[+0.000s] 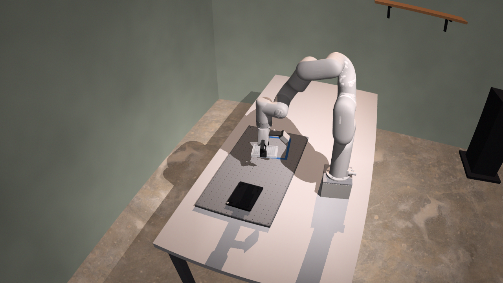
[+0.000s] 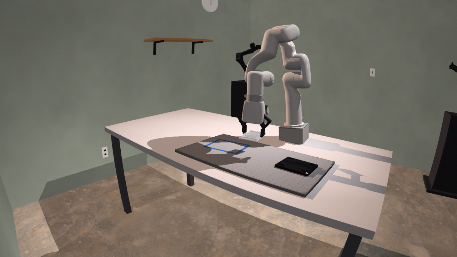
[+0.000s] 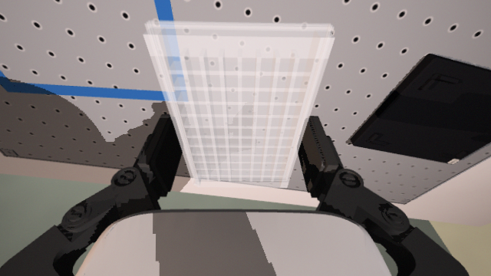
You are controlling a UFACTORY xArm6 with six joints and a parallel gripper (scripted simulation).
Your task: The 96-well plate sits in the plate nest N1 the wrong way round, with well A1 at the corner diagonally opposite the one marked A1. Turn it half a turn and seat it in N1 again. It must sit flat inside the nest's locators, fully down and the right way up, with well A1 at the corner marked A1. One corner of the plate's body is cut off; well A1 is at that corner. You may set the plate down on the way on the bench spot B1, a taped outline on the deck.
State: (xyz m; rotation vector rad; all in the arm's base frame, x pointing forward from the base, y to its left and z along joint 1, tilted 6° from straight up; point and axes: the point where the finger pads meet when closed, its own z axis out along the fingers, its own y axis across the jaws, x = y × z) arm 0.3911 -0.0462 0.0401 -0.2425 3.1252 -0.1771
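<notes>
Right now my hand is 2 cm short of the black plate nest N1, 25 cm to the right of it and 10 cm above it. Round my hand: white A1 label (8 cm ahead, 32 cm to the left, 9 cm below); clear 96-well plate (1 cm below).
</notes>
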